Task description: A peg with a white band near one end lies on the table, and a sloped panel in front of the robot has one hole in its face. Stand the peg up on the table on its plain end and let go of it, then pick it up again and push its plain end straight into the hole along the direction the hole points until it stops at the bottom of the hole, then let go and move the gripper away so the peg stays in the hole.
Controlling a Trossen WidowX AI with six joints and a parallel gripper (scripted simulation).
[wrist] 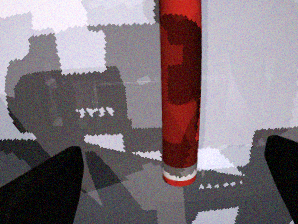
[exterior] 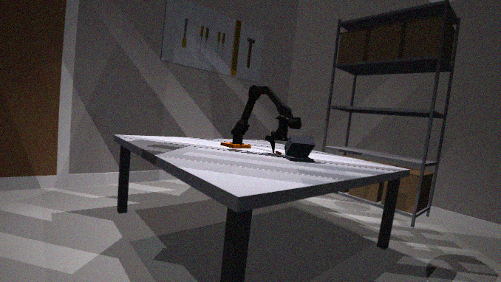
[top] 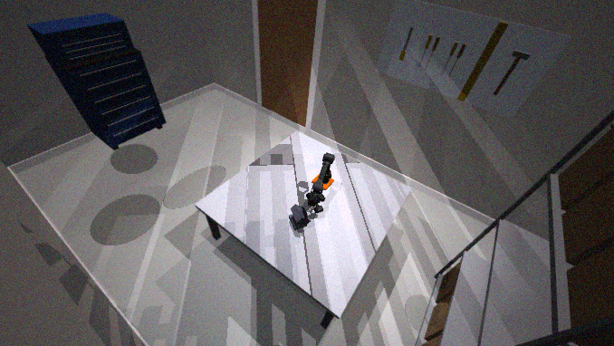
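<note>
The red peg lies 1 cm to the left of my gripper tip and 1 cm behind it. Round my gripper tip: sloped panel: 15 cm ahead, 7 cm above, 3 cm to the right.
</note>
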